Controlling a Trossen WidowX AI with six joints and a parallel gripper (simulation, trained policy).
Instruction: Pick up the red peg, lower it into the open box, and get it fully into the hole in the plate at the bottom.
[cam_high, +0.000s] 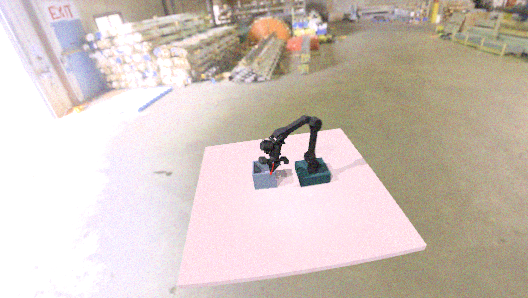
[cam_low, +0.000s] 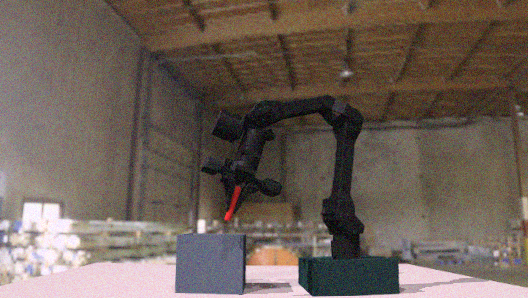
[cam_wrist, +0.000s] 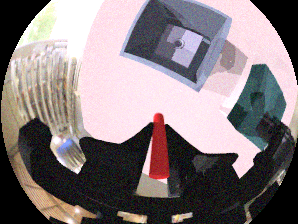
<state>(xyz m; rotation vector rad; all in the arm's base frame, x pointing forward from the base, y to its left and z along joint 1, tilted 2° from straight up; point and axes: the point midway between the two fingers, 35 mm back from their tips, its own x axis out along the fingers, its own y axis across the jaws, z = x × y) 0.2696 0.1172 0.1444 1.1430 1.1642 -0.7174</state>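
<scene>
The plate is 6 cm ahead of my gripper tip, 13 cm to the right of it and 14 cm below it. From my gripper tip the other things lie so: red peg: 1 cm behind, 2 cm above.
</scene>
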